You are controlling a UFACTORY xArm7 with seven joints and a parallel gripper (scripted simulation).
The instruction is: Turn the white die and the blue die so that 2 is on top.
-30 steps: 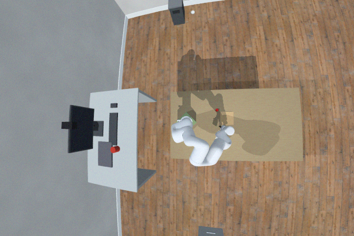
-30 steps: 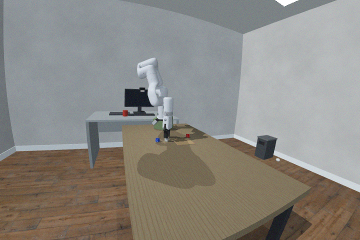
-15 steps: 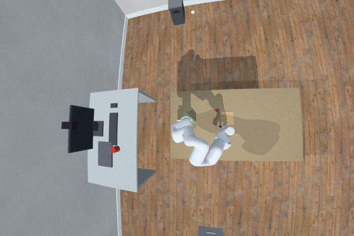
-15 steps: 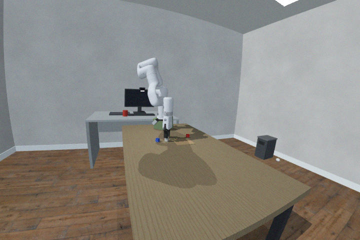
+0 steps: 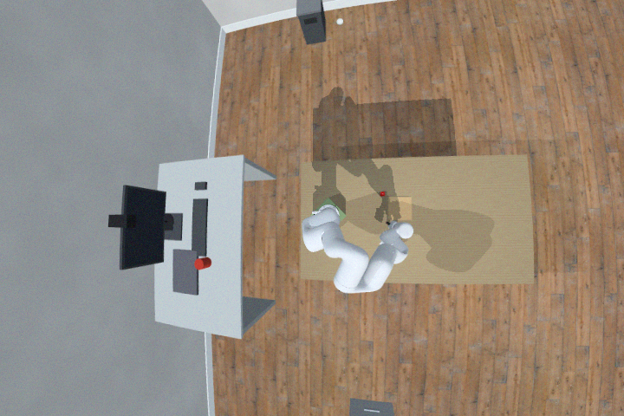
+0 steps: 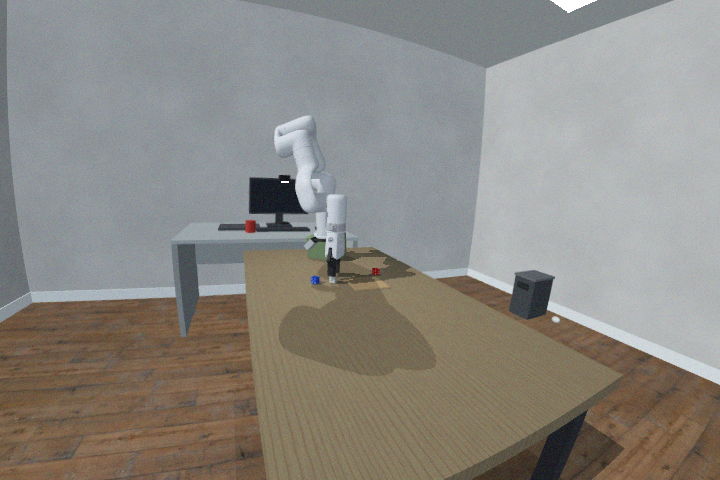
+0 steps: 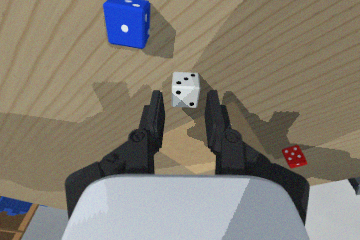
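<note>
The white die lies 4 cm below my hand. The rest, counted from my hand: red die: 21 cm to the left, 8 cm behind, 4 cm below; then tan mat: 13 cm to the left, 5 cm below, 3 cm ahead; then blue die: 7 cm to the right, 4 cm below.
</note>
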